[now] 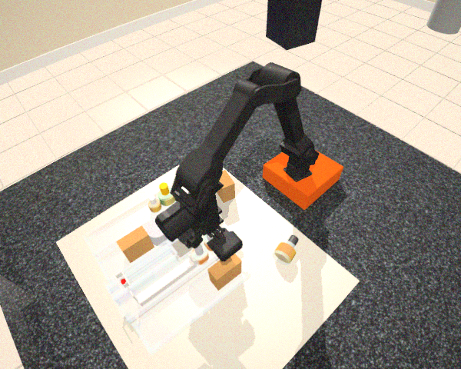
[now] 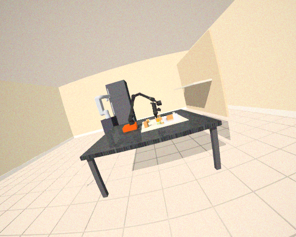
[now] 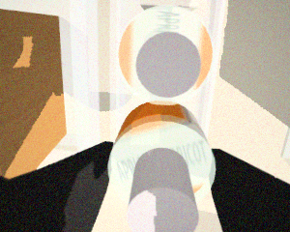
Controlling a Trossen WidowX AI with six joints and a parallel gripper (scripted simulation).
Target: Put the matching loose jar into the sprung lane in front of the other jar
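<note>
The clear sprung lane lies 15 cm ahead of my gripper tip and 3 cm below it.
</note>
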